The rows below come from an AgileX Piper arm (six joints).
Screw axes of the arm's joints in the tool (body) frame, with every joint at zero. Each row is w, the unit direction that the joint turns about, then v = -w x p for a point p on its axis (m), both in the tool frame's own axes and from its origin. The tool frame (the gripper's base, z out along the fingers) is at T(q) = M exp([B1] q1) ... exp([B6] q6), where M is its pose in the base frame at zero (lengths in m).
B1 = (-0.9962, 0, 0.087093, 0, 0.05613, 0)
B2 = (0, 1, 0, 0.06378, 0, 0.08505)
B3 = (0, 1, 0, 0.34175, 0, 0.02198)
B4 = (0, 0, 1, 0, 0, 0)
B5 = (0, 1, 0, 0.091, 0, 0)
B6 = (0, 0, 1, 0, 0, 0)
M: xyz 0.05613 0 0.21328 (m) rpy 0 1.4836 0 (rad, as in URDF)
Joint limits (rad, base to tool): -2.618..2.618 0..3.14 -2.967..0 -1.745..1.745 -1.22..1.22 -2.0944..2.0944
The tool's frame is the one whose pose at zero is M.
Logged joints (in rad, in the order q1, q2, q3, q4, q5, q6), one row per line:
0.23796 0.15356 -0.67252 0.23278 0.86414 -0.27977
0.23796 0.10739 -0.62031 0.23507 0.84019 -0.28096
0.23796 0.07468 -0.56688 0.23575 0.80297 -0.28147
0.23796 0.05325 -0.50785 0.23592 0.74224 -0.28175
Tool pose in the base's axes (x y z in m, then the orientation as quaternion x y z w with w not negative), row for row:
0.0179 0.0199 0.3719 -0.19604 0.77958 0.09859 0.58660
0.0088 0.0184 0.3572 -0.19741 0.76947 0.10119 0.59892
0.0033 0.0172 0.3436 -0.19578 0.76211 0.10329 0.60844
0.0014 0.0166 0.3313 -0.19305 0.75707 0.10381 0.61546
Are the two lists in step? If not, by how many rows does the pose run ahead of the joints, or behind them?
The pose runs 2 rows behind the joints: the pose in row i belongs to the joints in row i - 2.
